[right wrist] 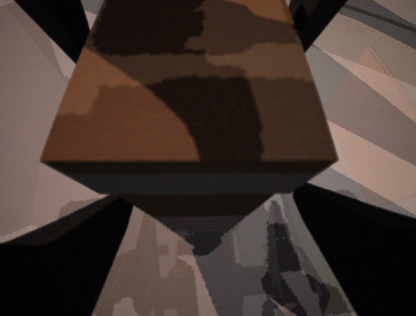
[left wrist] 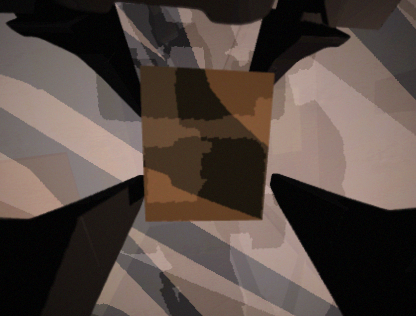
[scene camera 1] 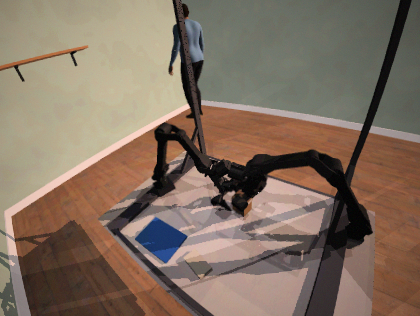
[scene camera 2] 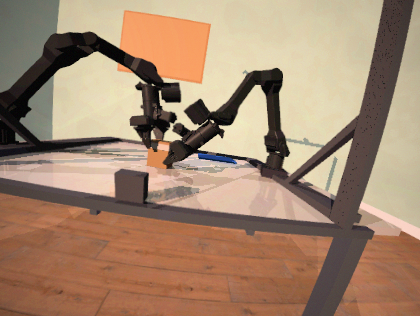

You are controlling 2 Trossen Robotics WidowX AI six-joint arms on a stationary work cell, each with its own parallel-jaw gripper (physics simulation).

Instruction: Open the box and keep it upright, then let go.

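Frame: origin at the left arm's base, x ahead, y left, z up, level; centimetres.
Where they show: left gripper, between the fingertips: [right wrist: 188, 62] [left wrist: 209, 180] [scene camera 1: 246, 202] [scene camera 2: 155, 147]; right gripper, between the fingertips: [right wrist: 214, 192] [scene camera 2: 168, 161]; left arm's base, origin of its link: [scene camera 1: 354, 233]; right arm's base, origin of its link: [scene camera 1: 163, 183] [scene camera 2: 273, 167].
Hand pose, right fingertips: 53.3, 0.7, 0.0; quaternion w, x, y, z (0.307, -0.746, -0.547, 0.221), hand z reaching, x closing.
Observation:
Each offset is from my right fingertips to the top centre of the thing, as dx, dy, dz.
A small orange-brown box [scene camera 1: 245, 209] [scene camera 2: 159, 158] [left wrist: 207, 145] [right wrist: 195, 120] stands upright on the table with its lid on; a grey band shows below the lid in the right wrist view. My left gripper [scene camera 2: 153, 144] [left wrist: 209, 180] points down over the box, open, its fingertips close beside two opposite sides. My right gripper [scene camera 2: 170, 159] [right wrist: 214, 192] is open and tilted, low at the box, with one finger at either side. Whether any fingertip touches the box I cannot tell. In scene camera 1 the arms partly hide the box.
A flat blue panel {+26.0, +29.6, -1.1} [scene camera 1: 161, 239] [scene camera 2: 217, 158] lies on the table, with a small pale slab {+4.3, +32.6, -0.4} [scene camera 1: 199, 265] near it. A dark block {-5.1, -28.3, +3.8} [scene camera 2: 131, 186] stands at the table's front edge. Dark frame posts [scene camera 1: 372, 110] [scene camera 2: 370, 115] rise at the edges. The two grippers are very close together.

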